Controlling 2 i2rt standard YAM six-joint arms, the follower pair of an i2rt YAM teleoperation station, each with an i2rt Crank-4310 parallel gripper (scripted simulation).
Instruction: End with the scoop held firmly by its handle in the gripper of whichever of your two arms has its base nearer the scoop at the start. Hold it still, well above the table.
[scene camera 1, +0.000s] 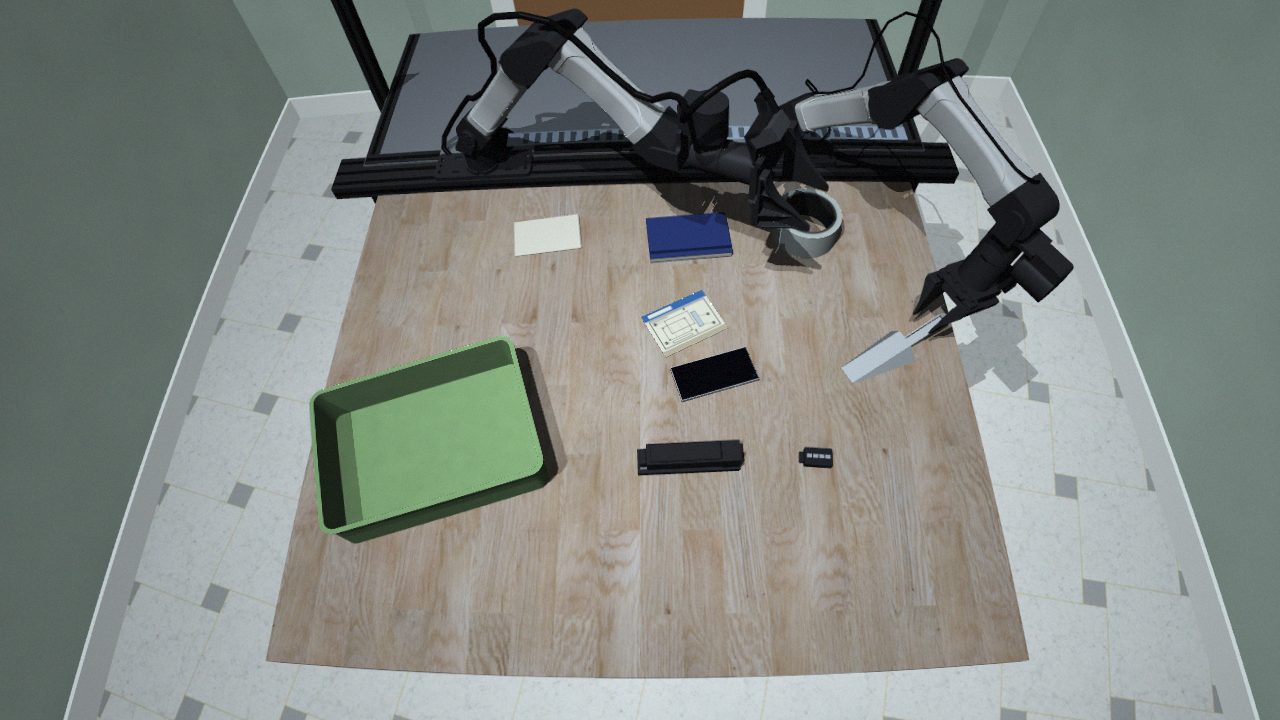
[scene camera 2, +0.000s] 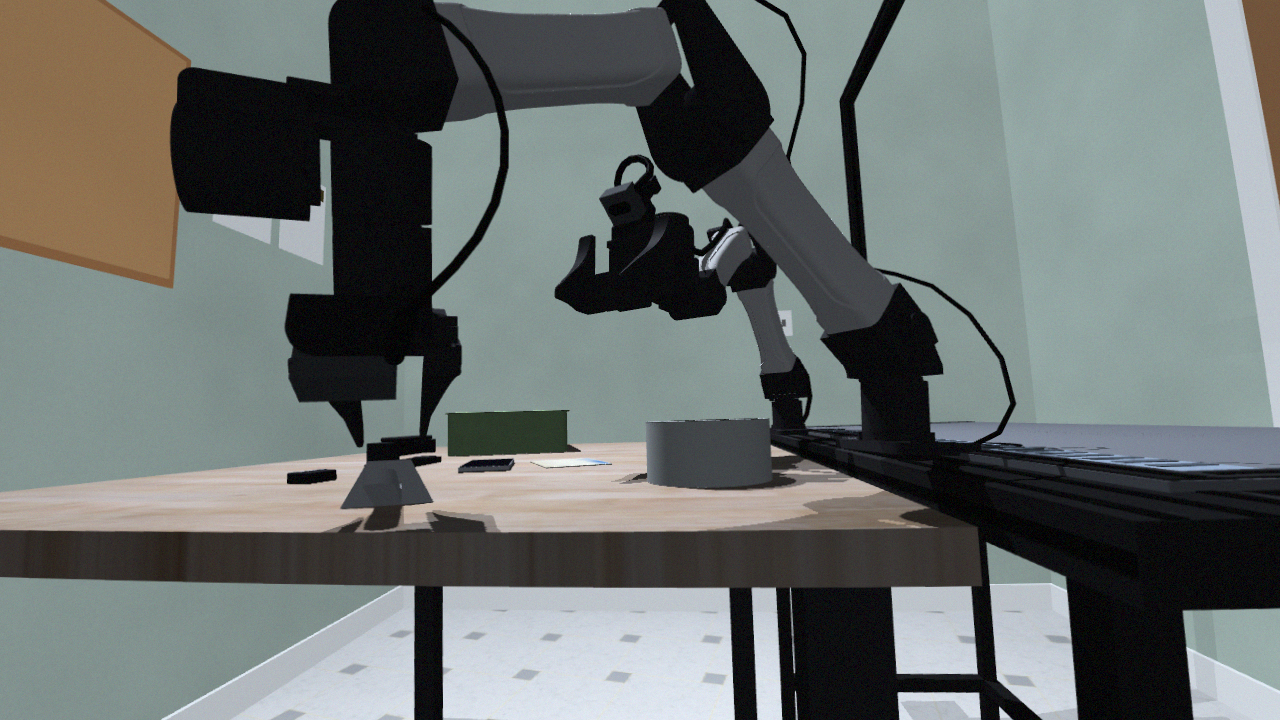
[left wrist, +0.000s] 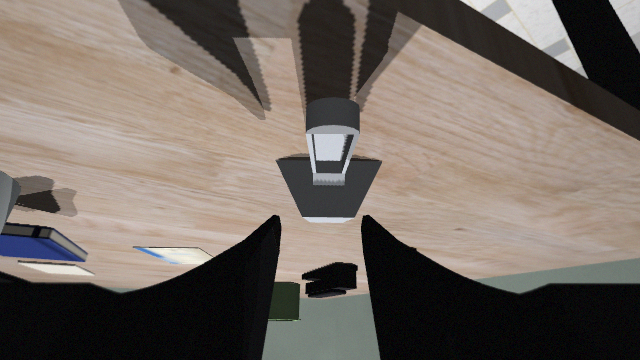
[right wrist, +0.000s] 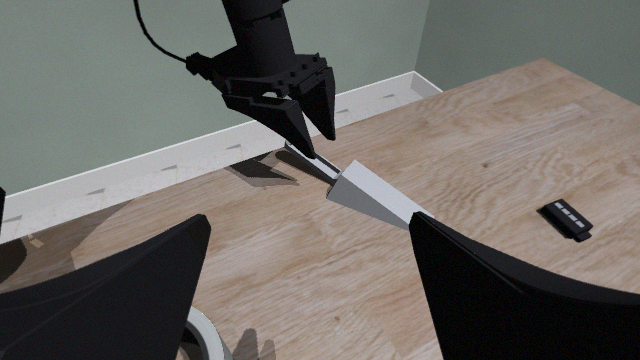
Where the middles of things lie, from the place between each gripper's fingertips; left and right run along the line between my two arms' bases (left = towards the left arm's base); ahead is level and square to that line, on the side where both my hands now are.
Right now the grey scoop (scene camera 2: 382, 486) is 4 cm to the right of my left hand (scene camera 2: 392, 444), 4 cm below it and 2 cm ahead of it. Round my left hand: patterned card (scene camera 1: 683, 323) 40 cm to the right, 5 cm below, 4 cm behind; grey tape roll (scene camera 2: 710, 453) 23 cm behind, 17 cm to the right, 2 cm below; phone (scene camera 1: 713, 374) 33 cm to the right, 6 cm ahead, 5 cm below.
My right gripper (scene camera 2: 586, 285) is now 180 mm above the grey tape roll, 120 mm past it and 40 mm to the right of it. Also, from my right hand: blue notebook (scene camera 1: 673, 238): 200 mm below, 180 mm to the right, 110 mm behind; then phone: 210 mm below, 170 mm ahead, 130 mm to the right; then grey scoop: 200 mm below, 160 mm to the left, 140 mm ahead.
